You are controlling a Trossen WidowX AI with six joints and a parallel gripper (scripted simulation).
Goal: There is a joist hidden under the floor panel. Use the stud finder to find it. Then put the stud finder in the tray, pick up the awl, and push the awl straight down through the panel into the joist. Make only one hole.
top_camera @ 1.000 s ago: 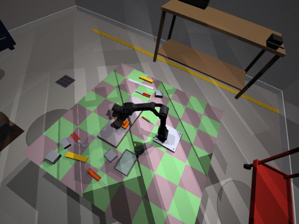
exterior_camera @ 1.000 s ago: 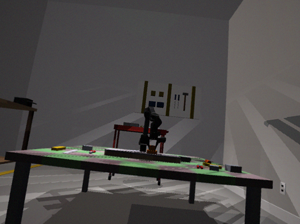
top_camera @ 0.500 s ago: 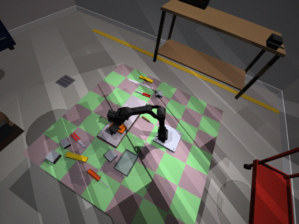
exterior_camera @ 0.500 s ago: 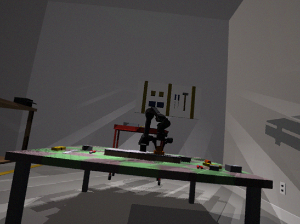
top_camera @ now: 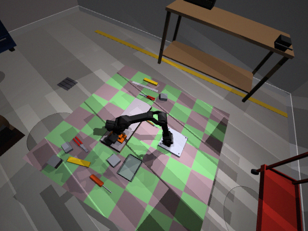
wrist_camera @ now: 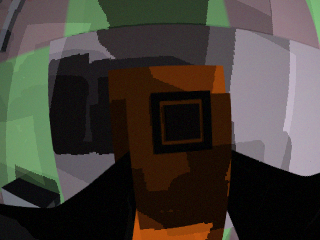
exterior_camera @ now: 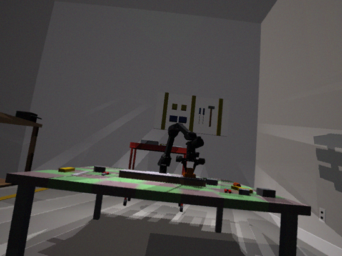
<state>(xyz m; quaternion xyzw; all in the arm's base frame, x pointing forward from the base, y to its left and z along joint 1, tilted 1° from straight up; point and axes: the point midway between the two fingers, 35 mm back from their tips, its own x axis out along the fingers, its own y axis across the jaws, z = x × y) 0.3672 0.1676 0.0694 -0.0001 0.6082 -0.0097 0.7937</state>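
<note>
My gripper tip is 220 mm past the glass-like tray, 150 mm to the right of it and 50 mm above it. Also, from my gripper tip: awl (270 mm to the right, 190 mm behind, 60 mm below); then ruler (650 mm to the right, 100 mm ahead, 60 mm below); then orange stud finder (20 mm above, 10 mm ahead).
</note>
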